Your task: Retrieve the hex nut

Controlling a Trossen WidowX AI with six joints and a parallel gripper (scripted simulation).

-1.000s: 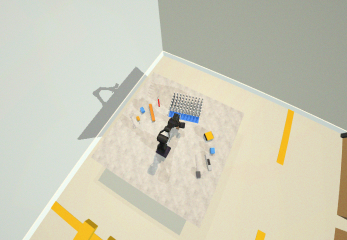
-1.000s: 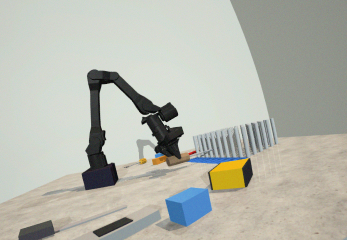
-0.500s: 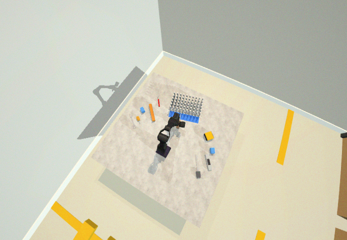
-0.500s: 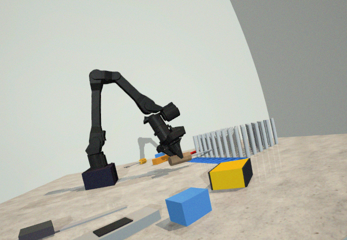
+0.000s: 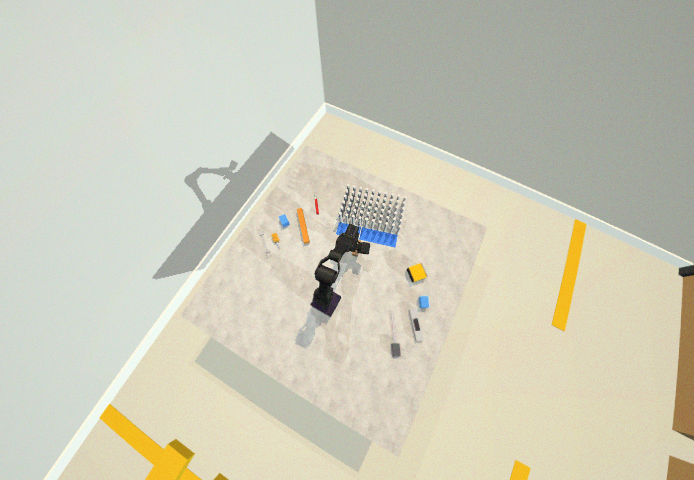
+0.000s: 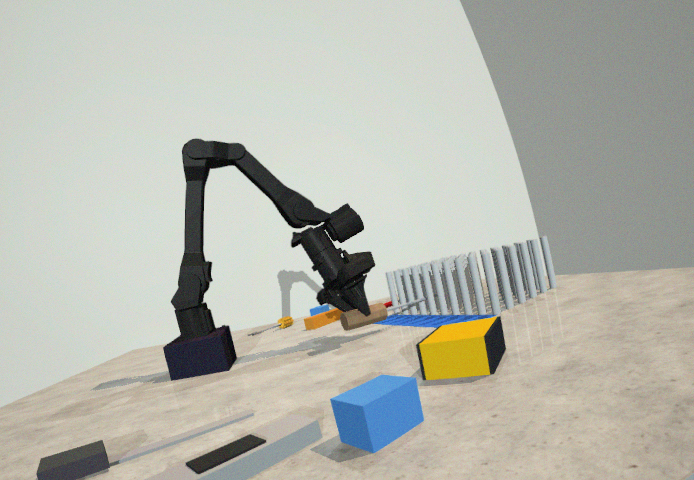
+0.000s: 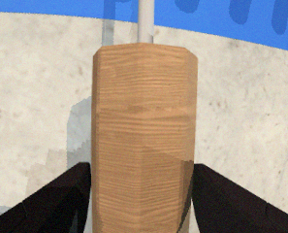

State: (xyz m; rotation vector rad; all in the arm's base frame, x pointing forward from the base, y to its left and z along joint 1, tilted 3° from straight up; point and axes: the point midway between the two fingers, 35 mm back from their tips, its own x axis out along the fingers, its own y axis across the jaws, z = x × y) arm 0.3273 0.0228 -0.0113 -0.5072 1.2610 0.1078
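Now: gripper tip 110 mm short of the blue taped strip and 40 mm above it. Also, from my gripper tip: orange bar: 50 mm behind, 350 mm to the left, 20 mm below; then wooden-handled tool: 100 mm ahead, 40 mm to the left; then yellow-and-black box: 70 mm ahead, 350 mm to the right, 10 mm below.
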